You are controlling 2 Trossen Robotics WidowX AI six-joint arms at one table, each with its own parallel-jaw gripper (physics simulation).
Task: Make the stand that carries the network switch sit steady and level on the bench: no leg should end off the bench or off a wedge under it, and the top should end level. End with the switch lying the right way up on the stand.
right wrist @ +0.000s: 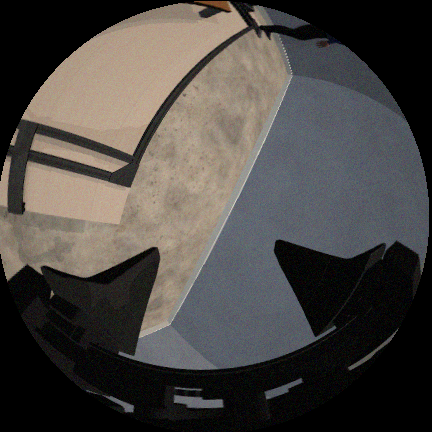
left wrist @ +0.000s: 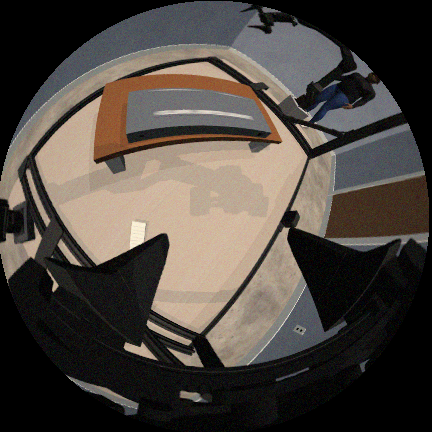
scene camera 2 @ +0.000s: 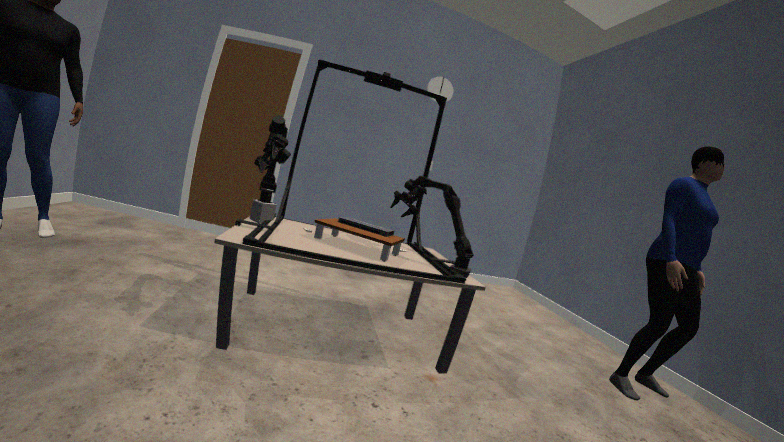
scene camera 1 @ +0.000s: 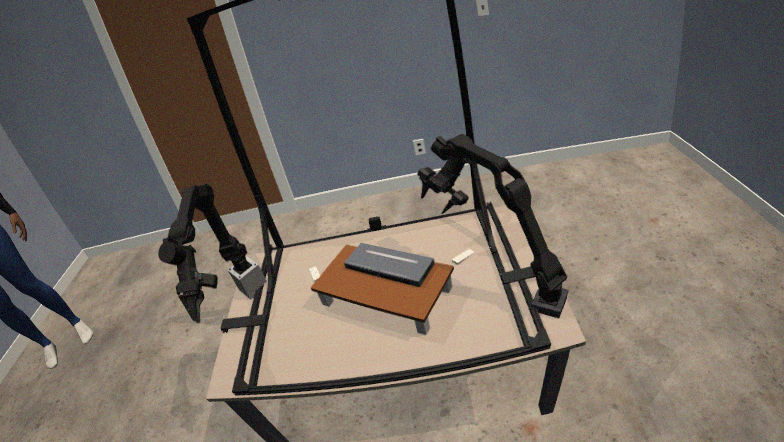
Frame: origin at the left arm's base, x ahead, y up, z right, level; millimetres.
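Where they show: left gripper, fingertip midpoint: [left wrist: 229,237] [scene camera 2: 395,212] [scene camera 1: 431,205]; right gripper, fingertip midpoint: [right wrist: 217,250] [scene camera 2: 266,165] [scene camera 1: 196,321]; left arm's base, origin of the base link: [scene camera 2: 461,267] [scene camera 1: 550,296]; right arm's base, origin of the base link: [left wrist: 299,104] [scene camera 2: 264,201] [scene camera 1: 242,267].
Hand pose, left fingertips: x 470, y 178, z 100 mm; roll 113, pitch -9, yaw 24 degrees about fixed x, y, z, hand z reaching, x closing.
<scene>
Things, the pixels of their top centre, and the offset from my left fingertips. "spot": a spot on its surface instead. Level surfaces: height alone.
- orange-brown board, middle of its top: [left wrist: 197,97] [scene camera 1: 380,277] [scene camera 2: 360,229] dx +57, dy -111, dz -279 mm
- grey switch, middle of its top: [left wrist: 207,104] [scene camera 1: 387,260] [scene camera 2: 366,223] dx +58, dy -83, dz -222 mm
- pale ridged wedge, middle of its top: [left wrist: 135,244] [scene camera 1: 463,254] dx -99, dy -199, dz +5 mm
- pale wedge, middle of its top: [scene camera 1: 314,272] [scene camera 2: 307,228] dx +388, dy -199, dz -291 mm
- black frame, surface spot: [scene camera 1: 384,378] spot: dx -135, dy -191, dz -564 mm
- bench top, its level: dy -210 mm
- small black box, surface spot: [left wrist: 290,219] [scene camera 1: 378,221] spot: dx +297, dy -166, dz +32 mm
The stand, an orange-brown board [scene camera 1: 373,298] [scene camera 2: 356,231] [left wrist: 107,132] on grey legs, is on the bench; three legs show in scene camera 1, and any slight tilt is unclear. The grey switch [scene camera 1: 388,264] [scene camera 2: 365,226] [left wrist: 195,107] lies flat on its rear part, pale stripe up. A pale ridged wedge [scene camera 1: 462,256] [left wrist: 138,233] lies on the bench right of the stand; another pale wedge [scene camera 1: 314,272] [scene camera 2: 308,229] lies at its left. My left gripper [scene camera 1: 433,203] [left wrist: 229,237] is open and empty above the bench's back right. My right gripper [right wrist: 217,250] is open and empty beyond the bench's left side.
A black frame [scene camera 1: 384,378] [scene camera 2: 340,264] runs around the bench top [scene camera 1: 329,351], with tall posts and a crossbar at the back. A small black box [scene camera 1: 374,222] [left wrist: 290,219] sits on the back rail. Two people stand away from the bench in scene camera 2.
</scene>
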